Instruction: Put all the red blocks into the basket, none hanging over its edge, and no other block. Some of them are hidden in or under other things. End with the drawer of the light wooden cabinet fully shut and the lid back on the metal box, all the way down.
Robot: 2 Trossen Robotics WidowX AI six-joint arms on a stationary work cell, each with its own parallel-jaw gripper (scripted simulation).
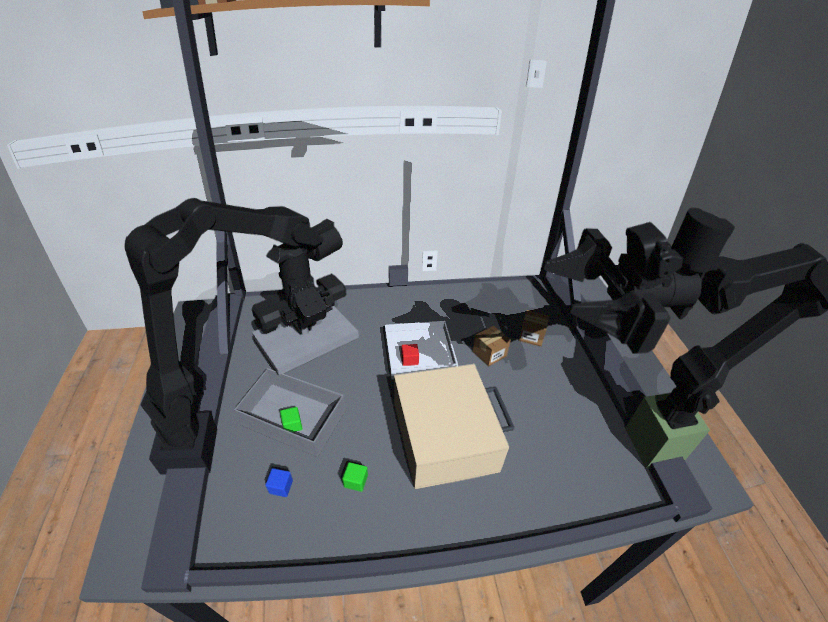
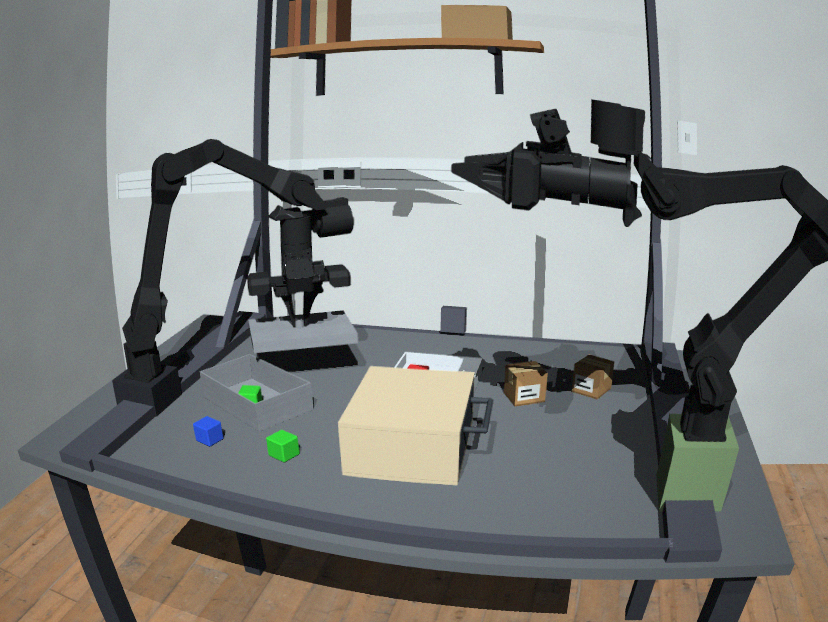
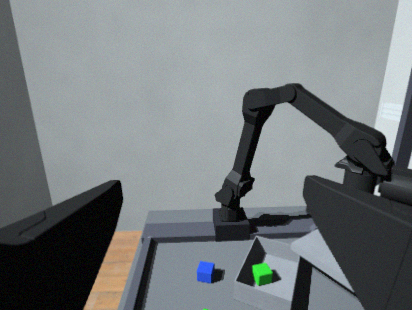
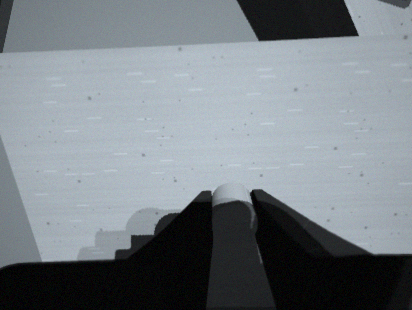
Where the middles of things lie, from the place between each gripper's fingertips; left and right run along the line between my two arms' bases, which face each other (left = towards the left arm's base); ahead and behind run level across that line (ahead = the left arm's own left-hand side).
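The metal box (image 1: 271, 393) has my right hand 10 cm above it, 16 cm short of it and 2 cm to the left of it. There's a grey lid (image 1: 284, 347) 4 cm below my right hand, and a white basket (image 1: 435, 349) that's 25 cm to the left of that same hand, 11 cm below it and 3 cm behind it. The light wooden cabinet (image 2: 402, 424) is 28 cm to the left of my right hand, 20 cm ahead of it and 9 cm below it.
Counting from my left hand, the drawer (image 2: 465, 430) is 39 cm below, 10 cm to the right and 8 cm behind, and the light wooden cabinet is 39 cm below as well, 13 cm to the right and 8 cm behind. The white basket is 41 cm below my left hand, 31 cm behind it and 16 cm to the right of it, while the metal box is 43 cm to the right of my left hand, 40 cm below it and 12 cm behind it.
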